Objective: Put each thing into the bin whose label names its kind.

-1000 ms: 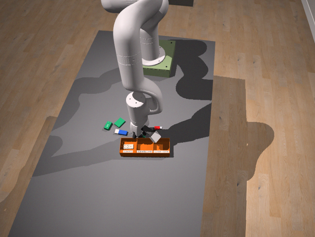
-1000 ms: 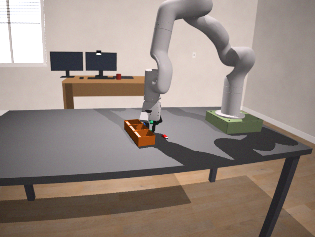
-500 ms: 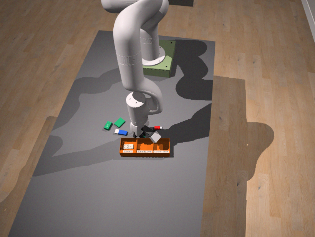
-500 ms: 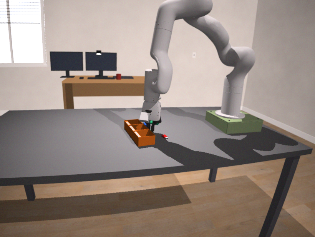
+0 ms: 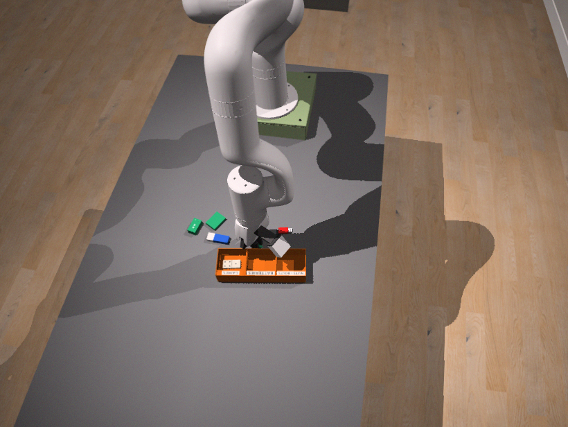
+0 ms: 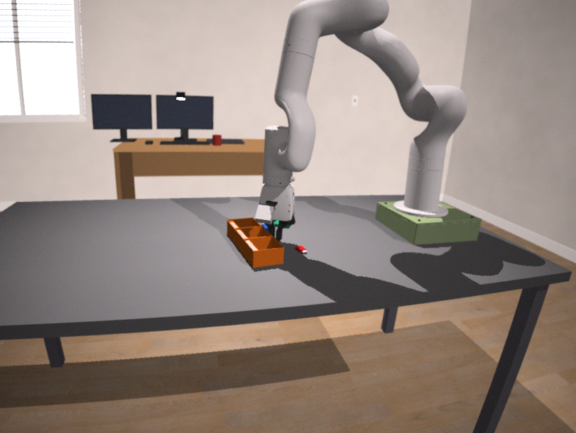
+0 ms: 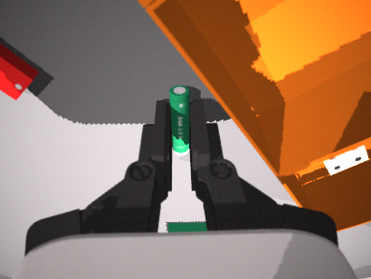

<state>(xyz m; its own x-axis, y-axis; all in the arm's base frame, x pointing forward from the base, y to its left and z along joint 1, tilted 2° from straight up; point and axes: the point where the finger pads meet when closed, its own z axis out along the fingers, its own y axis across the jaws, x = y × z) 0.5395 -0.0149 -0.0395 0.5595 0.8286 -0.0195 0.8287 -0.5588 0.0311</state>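
My hand is 8 cm short of the orange three-part bin and 2 cm to the right of it. Also, from my hand: white domino (7 cm ahead, 7 cm to the right, 1 cm below); then red USB stick (5 cm behind, 9 cm to the left, 2 cm below); then green cylindrical battery (2 cm below).
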